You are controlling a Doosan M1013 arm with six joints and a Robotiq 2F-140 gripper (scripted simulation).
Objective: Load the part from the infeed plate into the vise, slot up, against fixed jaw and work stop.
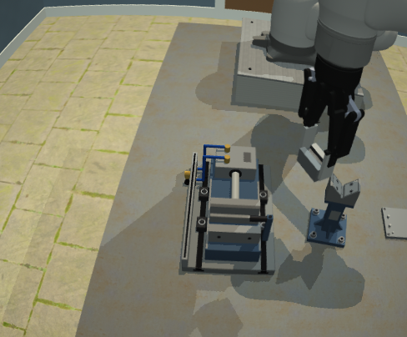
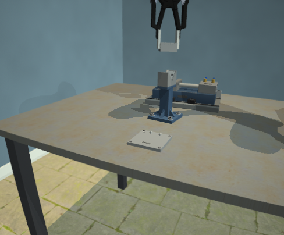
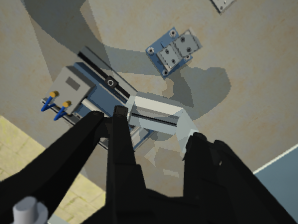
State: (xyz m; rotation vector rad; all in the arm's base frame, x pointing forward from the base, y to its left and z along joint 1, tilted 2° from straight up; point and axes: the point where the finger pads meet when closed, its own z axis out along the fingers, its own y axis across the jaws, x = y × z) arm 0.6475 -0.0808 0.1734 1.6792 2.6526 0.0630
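Right now my hand is 18 cm above the fixed jaw, 14 cm to the left of it and 4 cm short of it. The rest, counted from my hand: part 2 cm below; work stop 17 cm below, 9 cm to the right, 2 cm ahead; blue pedestal 20 cm below, 9 cm to the left, 2 cm behind.
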